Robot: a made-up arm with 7 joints. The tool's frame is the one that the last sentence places.
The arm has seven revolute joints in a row. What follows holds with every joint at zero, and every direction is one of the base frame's.
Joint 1 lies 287 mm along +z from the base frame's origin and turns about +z.
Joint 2 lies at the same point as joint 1 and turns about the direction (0, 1, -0.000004).
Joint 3 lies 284 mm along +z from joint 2 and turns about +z.
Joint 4 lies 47 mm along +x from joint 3 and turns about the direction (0, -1, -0.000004).
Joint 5 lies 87 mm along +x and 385 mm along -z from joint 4 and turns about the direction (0, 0.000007, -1).
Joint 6 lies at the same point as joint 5 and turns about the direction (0, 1, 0.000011).
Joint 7 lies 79 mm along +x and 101 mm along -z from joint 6 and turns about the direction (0, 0.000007, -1).
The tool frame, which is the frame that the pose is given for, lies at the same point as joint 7; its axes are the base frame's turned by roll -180, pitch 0 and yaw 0 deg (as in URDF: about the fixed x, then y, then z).
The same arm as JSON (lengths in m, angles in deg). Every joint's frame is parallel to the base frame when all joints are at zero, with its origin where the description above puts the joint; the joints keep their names.
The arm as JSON. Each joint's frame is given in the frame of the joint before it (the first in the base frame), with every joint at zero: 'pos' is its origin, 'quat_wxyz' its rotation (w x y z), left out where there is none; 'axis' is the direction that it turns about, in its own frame. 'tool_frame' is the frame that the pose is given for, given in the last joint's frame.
{
  "length_unit": "m",
  "angle_unit": "deg",
  "joints": [
    {
      "joint": "joint 1",
      "pos": [
        0.0,
        0.0,
        0.287
      ],
      "axis": [
        0.0,
        0.0,
        1.0
      ]
    },
    {
      "joint": "joint 2",
      "pos": [
        0.0,
        0.0,
        0.0
      ],
      "axis": [
        0.0,
        1.0,
        0.0
      ]
    },
    {
      "joint": "joint 3",
      "pos": [
        0.0,
        0.0,
        0.284
      ],
      "axis": [
        0.0,
        0.0,
        1.0
      ]
    },
    {
      "joint": "joint 4",
      "pos": [
        0.047,
        0.0,
        0.0
      ],
      "axis": [
        0.0,
        -1.0,
        0.0
      ]
    },
    {
      "joint": "joint 5",
      "pos": [
        0.087,
        0.0,
        -0.385
      ],
      "axis": [
        0.0,
        0.0,
        -1.0
      ]
    },
    {
      "joint": "joint 6",
      "pos": [
        0.0,
        0.0,
        0.0
      ],
      "axis": [
        0.0,
        1.0,
        0.0
      ]
    },
    {
      "joint": "joint 7",
      "pos": [
        0.079,
        0.0,
        -0.101
      ],
      "axis": [
        0.0,
        0.0,
        -1.0
      ]
    }
  ],
  "tool_frame": {
    "pos": [
      0.0,
      0.0,
      0.0
    ],
    "quat_wxyz": [
      0.0,
      1.0,
      0.0,
      0.0
    ]
  }
}

